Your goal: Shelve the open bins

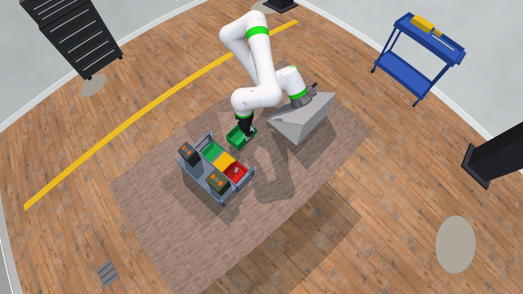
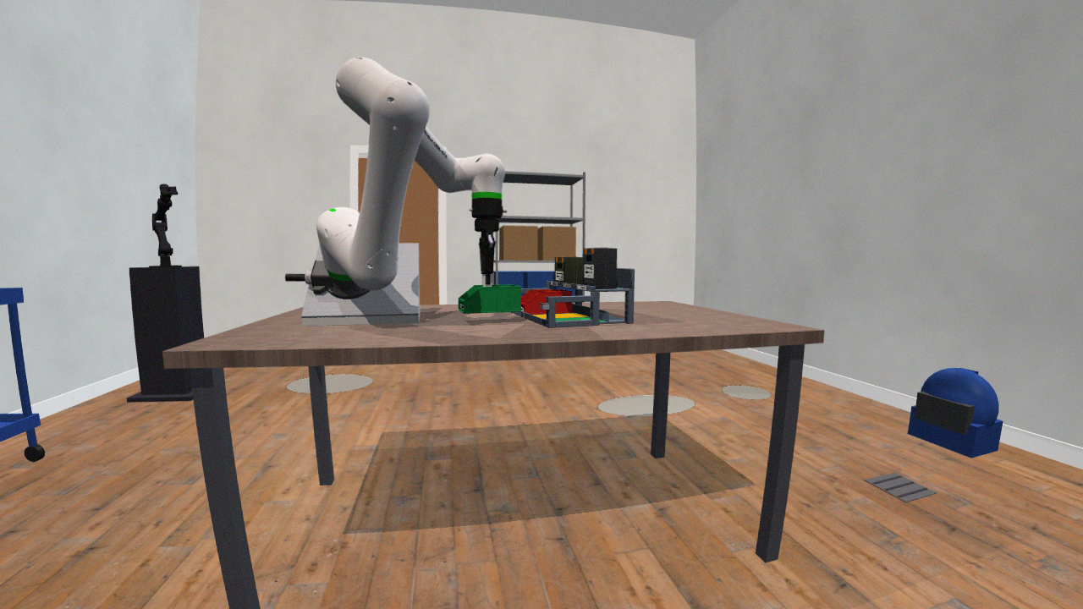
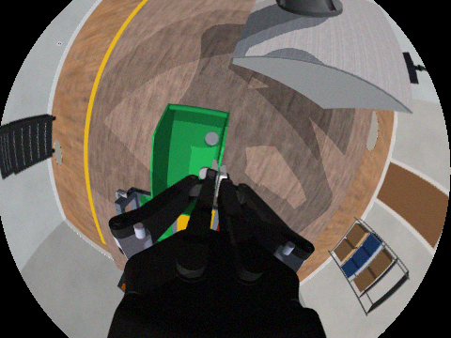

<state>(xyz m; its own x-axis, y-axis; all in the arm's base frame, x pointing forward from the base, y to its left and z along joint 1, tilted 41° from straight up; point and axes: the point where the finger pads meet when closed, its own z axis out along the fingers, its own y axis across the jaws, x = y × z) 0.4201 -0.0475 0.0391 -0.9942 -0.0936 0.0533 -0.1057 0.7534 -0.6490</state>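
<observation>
The green bin is 50 mm to the right of my hand and 40 mm below it. The rest, counted from my hand: red bin: 210 mm ahead, 110 mm to the left, 70 mm below.
</observation>
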